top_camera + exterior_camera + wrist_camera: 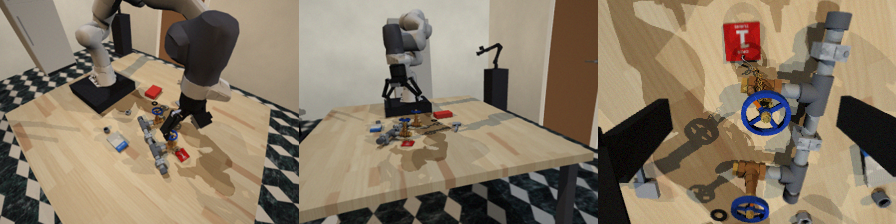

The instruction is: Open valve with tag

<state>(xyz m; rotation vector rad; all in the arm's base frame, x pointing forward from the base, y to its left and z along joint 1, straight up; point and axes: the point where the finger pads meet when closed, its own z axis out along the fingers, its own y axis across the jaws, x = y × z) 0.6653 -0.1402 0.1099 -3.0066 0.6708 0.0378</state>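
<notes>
Right now my hand is 180 mm above the red tag and 40 mm short of it. Round my hand: red block (350 mm behind, 310 mm to the left, 170 mm below); grey tool (320 mm to the left, 180 mm below, 100 mm behind); blue card (260 mm behind, 170 mm below, 150 mm to the right).
</notes>
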